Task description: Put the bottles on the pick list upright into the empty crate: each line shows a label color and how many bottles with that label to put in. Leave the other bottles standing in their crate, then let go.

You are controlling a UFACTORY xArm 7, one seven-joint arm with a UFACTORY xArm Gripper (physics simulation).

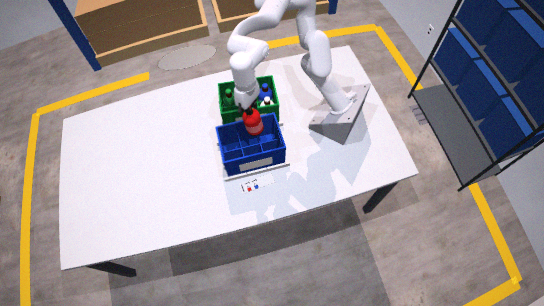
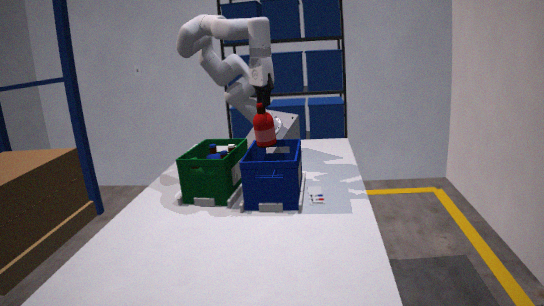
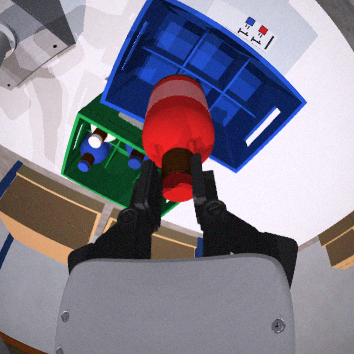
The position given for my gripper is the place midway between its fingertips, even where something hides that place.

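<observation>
There's a red bottle (image 2: 263, 123) that I can see, and the same red bottle (image 3: 177, 123) is visible again. You'd also see my gripper (image 2: 263, 105), and my gripper (image 3: 175, 170) is there once more.
</observation>
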